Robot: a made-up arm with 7 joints. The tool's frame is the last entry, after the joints.
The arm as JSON. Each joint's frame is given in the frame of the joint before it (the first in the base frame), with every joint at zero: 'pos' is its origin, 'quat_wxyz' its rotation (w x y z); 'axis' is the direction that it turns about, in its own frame. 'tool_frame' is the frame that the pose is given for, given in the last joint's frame.
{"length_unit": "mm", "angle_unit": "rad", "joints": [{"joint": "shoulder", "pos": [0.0, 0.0, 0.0], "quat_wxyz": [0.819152, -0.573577, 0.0, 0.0], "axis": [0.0, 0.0, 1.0]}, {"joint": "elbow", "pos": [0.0, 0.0, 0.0], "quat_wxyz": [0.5, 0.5, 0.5, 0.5], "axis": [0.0, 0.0, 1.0]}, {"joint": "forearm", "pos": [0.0, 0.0, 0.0], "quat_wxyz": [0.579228, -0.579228, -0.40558, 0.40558], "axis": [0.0, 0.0, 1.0]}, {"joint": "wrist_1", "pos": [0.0, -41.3, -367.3], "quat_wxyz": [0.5, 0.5, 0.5, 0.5], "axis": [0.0, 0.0, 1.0]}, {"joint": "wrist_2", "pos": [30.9, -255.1, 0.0], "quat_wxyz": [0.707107, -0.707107, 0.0, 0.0], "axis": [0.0, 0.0, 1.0]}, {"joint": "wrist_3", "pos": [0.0, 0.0, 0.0], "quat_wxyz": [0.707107, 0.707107, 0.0, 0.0], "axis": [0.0, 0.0, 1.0]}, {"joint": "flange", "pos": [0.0, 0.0, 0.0], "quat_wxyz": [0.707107, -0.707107, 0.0, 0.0], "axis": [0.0, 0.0, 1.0]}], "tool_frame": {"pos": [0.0, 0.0, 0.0], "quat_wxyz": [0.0, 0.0, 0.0, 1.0]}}
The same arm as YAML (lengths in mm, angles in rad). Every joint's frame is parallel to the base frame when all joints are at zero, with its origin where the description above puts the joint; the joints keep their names.
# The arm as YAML. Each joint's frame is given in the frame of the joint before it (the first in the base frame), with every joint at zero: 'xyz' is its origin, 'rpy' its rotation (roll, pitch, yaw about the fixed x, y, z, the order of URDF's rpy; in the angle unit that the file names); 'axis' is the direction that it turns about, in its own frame. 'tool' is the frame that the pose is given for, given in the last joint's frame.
units:
  length: mm
  angle: rad
joints:
  - name: shoulder
    type: revolute
    origin:
      xyz: [0.0, 0.0, 0.0]
      rpy: [0.0, 0.0, 0.0]
    axis: [0.0, 0.9397, 0.342]
  - name: elbow
    type: revolute
    origin:
      xyz: [0.0, 0.0, 0.0]
      rpy: [0.0, 0.0, 0.0]
    axis: [1.0, 0.0, 0.0]
  - name: forearm
    type: revolute
    origin:
      xyz: [0.0, 0.0, 0.0]
      rpy: [0.0, 0.0, 0.0]
    axis: [0.0, 0.0, 1.0]
  - name: wrist_1
    type: revolute
    origin:
      xyz: [41.3, 0.0, -367.3]
      rpy: [0.0, 0.0, 0.0]
    axis: [0.0, 1.0, 0.0]
  - name: wrist_2
    type: revolute
    origin:
      xyz: [-30.9, 0.0, -255.1]
      rpy: [0.0, 0.0, 0.0]
    axis: [0.0, 0.0, 1.0]
  - name: wrist_3
    type: revolute
    origin:
      xyz: [0.0, 0.0, 0.0]
      rpy: [0.0, 0.0, 0.0]
    axis: [0.0, 1.0, 0.0]
  - name: flange
    type: revolute
    origin:
      xyz: [0.0, 0.0, 0.0]
      rpy: [0.0, 0.0, 0.0]
    axis: [0.0, 0.0, 1.0]
tool:
  origin:
    xyz: [0.0, 0.0, 0.0]
    rpy: [0.0, 0.0, 0.0]

